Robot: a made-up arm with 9 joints. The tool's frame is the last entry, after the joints. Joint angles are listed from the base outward.
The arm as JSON. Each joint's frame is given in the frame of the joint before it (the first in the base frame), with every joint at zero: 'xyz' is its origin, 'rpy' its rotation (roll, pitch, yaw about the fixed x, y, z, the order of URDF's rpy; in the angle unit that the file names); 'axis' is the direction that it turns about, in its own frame. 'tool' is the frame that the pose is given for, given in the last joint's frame.
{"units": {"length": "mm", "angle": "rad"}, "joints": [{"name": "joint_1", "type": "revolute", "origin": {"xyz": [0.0, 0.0, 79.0], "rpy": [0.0, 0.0, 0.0]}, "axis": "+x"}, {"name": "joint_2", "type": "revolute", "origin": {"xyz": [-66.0, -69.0, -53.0], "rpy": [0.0, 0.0, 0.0]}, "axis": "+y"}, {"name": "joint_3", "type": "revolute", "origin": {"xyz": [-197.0, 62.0, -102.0], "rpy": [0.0, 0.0, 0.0]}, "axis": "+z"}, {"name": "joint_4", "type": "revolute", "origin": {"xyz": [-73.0, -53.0, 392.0], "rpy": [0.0, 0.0, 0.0]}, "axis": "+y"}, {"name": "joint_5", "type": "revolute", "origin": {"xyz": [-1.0, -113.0, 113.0], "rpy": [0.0, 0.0, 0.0]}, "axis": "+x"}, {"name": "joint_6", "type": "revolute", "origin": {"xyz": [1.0, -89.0, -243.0], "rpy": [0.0, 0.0, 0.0]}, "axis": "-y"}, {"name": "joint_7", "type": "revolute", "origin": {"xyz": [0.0, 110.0, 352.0], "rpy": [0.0, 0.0, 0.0]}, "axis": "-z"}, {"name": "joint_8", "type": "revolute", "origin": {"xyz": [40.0, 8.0, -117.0], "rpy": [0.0, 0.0, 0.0]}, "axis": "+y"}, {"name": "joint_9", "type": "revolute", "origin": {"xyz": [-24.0, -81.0, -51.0], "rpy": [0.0, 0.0, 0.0]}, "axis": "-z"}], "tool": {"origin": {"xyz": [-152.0, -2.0, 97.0], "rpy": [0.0, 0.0, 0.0]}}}
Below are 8 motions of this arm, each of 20 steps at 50 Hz.
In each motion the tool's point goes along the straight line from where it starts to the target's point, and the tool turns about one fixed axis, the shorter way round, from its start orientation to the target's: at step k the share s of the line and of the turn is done. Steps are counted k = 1, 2, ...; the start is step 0. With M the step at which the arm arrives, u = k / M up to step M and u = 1 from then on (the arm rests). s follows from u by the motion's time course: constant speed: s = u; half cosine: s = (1 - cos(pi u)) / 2; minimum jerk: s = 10 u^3 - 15 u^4 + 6 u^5.
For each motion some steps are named. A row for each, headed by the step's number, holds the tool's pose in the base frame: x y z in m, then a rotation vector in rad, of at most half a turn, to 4 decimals.
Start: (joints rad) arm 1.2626 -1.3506 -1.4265 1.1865 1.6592 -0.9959 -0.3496 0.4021 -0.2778
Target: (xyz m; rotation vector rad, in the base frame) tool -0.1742 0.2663 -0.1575 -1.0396 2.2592 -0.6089
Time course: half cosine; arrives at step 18
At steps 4, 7, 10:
4: -0.1831 0.3311 -0.0857 -1.4777 1.7265 -0.6272
7: -0.1810 0.3156 -0.1030 -1.3833 1.8609 -0.6264
10: -0.1784 0.2966 -0.1239 -1.2594 2.0191 -0.6225

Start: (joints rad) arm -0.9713 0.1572 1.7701 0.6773 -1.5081 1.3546 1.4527 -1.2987 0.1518
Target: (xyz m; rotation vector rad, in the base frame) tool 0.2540 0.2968 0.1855 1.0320 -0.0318 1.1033
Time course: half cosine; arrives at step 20
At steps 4, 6, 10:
4: 0.2514 0.2096 0.2580 1.0559 -0.7300 1.2374
6: 0.2517 0.2203 0.2491 1.0572 -0.6433 1.2253
10: 0.2525 0.2486 0.2256 1.0549 -0.4146 1.1873

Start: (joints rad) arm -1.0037 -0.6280 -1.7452 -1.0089 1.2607 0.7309 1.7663 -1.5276 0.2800
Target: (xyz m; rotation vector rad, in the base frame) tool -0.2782 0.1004 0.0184 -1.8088 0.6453 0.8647
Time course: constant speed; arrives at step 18
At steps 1, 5, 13, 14, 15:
1: -0.3223 0.1719 -0.0013 -1.5502 1.2641 1.1413
5: -0.3119 0.1551 0.0034 -1.6238 1.1204 1.0808
13: -0.2912 0.1214 0.0126 -1.7473 0.8291 0.9511
14: -0.2886 0.1172 0.0138 -1.7606 0.7924 0.9342
15: -0.2860 0.1130 0.0149 -1.7734 0.7557 0.9170

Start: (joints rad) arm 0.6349 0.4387 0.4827 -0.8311 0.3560 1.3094 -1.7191 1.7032 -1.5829
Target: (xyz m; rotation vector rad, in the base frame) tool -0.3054 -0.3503 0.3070 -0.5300 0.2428 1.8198
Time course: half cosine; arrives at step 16
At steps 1, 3, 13, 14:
1: -0.3772 -0.3966 0.2823 -0.7033 0.0917 1.6371
3: -0.3718 -0.3932 0.2842 -0.6907 0.1030 1.6514
13: -0.3115 -0.3542 0.3049 -0.5453 0.2298 1.8048
14: -0.3082 -0.3521 0.3061 -0.5369 0.2369 1.8131

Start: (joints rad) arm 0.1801 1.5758 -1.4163 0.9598 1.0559 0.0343 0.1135 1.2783 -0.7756
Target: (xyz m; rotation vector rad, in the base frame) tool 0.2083 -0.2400 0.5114 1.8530 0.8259 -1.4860
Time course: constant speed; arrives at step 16
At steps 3, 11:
3: 0.2313 -0.1393 0.5600 1.7022 0.7035 -1.8269
11: 0.2171 -0.2013 0.5301 1.7997 0.7811 -1.6193

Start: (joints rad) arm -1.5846 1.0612 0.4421 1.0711 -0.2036 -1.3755 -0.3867 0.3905 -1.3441
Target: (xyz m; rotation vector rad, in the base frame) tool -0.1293 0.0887 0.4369 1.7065 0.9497 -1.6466
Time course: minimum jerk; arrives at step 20
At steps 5, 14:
5: -0.1245 -0.0112 0.4564 1.8835 1.3064 -1.8381
14: -0.1284 0.0705 0.4404 1.7405 1.0121 -1.6829

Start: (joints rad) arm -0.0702 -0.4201 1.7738 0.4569 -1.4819 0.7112 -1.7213 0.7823 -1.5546
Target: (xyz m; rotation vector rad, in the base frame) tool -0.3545 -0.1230 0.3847 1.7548 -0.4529 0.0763
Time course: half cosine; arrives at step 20
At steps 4, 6, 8, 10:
4: -0.3215 -0.0765 0.2737 1.7230 -0.9960 0.4073
6: -0.3255 -0.0822 0.2873 1.7326 -0.9297 0.3663
8: -0.3306 -0.0894 0.3044 1.7423 -0.8461 0.3148
10: -0.3362 -0.0973 0.3233 1.7502 -0.7534 0.2580

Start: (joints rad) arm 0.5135 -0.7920 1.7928 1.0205 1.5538 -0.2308 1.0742 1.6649 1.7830
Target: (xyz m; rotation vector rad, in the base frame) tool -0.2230 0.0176 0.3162 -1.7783 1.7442 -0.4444
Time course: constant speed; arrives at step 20
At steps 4, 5, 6, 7, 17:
4: -0.2723 0.0696 0.1815 -2.0797 1.7781 -0.7325
5: -0.2692 0.0663 0.1899 -2.0611 1.7773 -0.7136
6: -0.2661 0.0631 0.1983 -2.0424 1.7763 -0.6949
7: -0.2631 0.0598 0.2067 -2.0237 1.7751 -0.6763
17: -0.2322 0.0273 0.2909 -1.8352 1.7537 -0.4963

